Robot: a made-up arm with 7 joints.
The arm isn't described. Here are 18 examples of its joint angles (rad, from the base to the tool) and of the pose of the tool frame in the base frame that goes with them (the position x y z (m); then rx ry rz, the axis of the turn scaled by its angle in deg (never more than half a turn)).
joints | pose
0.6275 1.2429 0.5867 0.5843 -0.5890 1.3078 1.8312 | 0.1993 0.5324 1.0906 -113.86 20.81 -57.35
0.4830 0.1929 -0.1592 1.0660 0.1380 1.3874 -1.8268 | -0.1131 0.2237 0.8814 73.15 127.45 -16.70
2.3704 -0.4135 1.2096 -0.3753 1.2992 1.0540 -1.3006 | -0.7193 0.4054 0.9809 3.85 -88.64 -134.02
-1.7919 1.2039 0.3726 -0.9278 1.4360 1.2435 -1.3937 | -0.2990 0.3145 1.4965 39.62 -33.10 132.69
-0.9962 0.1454 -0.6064 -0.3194 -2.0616 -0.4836 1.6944 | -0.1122 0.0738 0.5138 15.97 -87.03 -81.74
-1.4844 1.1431 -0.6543 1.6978 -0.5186 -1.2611 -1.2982 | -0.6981 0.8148 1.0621 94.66 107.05 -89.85
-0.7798 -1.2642 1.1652 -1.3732 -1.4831 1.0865 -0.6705 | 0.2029 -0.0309 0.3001 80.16 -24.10 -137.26
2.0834 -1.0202 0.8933 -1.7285 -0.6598 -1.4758 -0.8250 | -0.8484 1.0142 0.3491 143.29 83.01 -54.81
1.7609 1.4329 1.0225 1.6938 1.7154 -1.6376 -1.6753 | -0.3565 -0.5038 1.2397 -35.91 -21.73 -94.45
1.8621 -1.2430 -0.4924 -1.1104 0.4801 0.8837 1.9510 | -0.5338 0.4716 0.4447 -45.25 -20.30 -74.47
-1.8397 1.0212 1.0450 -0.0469 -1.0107 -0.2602 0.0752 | -0.6127 -0.1446 1.1840 19.41 95.14 -91.08
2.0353 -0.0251 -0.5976 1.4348 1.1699 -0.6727 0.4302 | -0.4272 0.1864 1.7233 -44.09 20.05 -97.39
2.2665 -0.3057 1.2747 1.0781 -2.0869 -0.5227 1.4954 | 0.2310 0.0342 0.6793 97.00 -125.81 21.67
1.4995 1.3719 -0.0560 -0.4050 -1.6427 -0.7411 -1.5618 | 0.0689 0.7338 0.7347 -10.74 -1.93 165.92
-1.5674 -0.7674 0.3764 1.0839 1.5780 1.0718 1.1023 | 0.7963 0.3838 0.7998 -33.93 96.93 58.32
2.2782 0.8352 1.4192 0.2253 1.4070 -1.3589 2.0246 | 0.1296 -0.4296 0.5622 42.52 56.00 56.16
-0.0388 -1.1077 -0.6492 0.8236 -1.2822 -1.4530 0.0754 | 0.5880 0.0588 1.2441 -101.22 21.97 -6.53
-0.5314 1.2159 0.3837 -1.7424 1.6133 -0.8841 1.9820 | -0.6519 0.5033 1.2185 28.20 14.06 -79.94
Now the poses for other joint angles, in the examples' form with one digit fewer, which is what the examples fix.
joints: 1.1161 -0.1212 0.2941 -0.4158 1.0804 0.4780 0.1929
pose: -0.126 -0.159 1.482 -7.1 -21.8 -0.1
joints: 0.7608 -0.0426 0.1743 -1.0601 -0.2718 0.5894 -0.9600
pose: -0.490 -0.310 1.218 32.1 -158.8 39.8
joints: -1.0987 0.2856 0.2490 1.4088 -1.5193 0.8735 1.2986
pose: 0.021 0.218 0.908 -68.2 -119.8 -26.1
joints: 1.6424 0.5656 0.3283 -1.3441 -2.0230 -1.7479 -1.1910
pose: 0.182 0.951 1.042 -117.8 -11.5 96.2
